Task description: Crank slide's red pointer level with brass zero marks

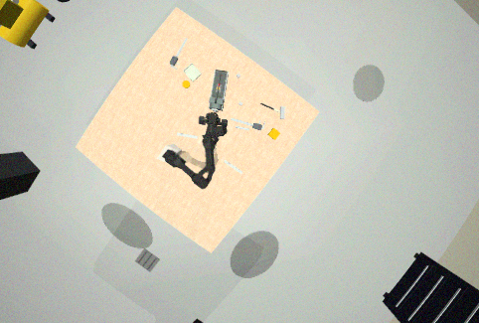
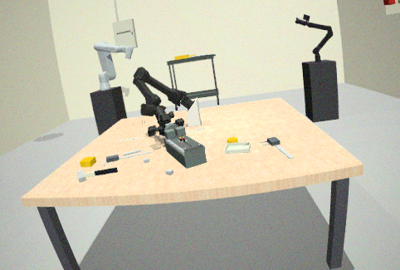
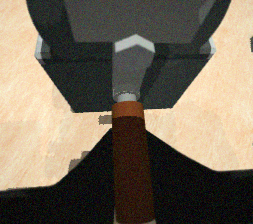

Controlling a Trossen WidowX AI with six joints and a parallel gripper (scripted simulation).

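The crank lies 40 mm above my gripper tip. Round my gripper tip: red pointer 160 mm ahead, 90 mm to the left, 50 mm above; brown crank handle 30 mm above, 20 mm behind, 10 mm to the right; yellow disc 290 mm to the left, 30 mm ahead, 20 mm below.
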